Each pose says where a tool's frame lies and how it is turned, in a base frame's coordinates. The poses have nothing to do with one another.
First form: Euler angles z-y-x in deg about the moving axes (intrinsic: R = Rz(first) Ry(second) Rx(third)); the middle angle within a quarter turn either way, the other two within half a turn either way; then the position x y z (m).
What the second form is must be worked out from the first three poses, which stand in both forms.
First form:
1: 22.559 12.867 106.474 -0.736 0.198 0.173
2: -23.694 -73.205 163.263 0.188 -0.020 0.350
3: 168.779 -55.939 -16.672 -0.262 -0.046 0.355
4: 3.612 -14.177 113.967 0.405 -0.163 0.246
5: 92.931 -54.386 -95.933 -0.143 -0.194 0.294
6: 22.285 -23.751 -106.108 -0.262 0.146 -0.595
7: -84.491 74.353 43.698 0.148 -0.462 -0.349
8: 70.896 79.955 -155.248 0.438 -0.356 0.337
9: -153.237 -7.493 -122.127 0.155 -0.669 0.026
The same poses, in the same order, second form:
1: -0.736 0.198 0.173 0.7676 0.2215 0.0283 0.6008
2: 0.188 -0.020 0.350 0.7595 -0.2480 0.5534 0.2355
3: -0.262 -0.046 0.355 0.4493 -0.1728 0.8630 0.1531
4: 0.405 -0.163 0.246 0.8338 -0.0410 0.1205 0.5372
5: -0.143 -0.194 0.294 -0.2332 -0.6897 0.1980 0.6563
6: -0.262 0.146 -0.595 -0.7435 -0.2725 -0.0477 0.6089
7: 0.148 -0.462 -0.349 0.5966 0.2158 -0.6637 0.3963
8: 0.438 -0.356 0.337 0.6896 0.3219 -0.6065 0.2302
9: 0.155 -0.669 0.026 -0.2329 0.8423 -0.4829 0.0561
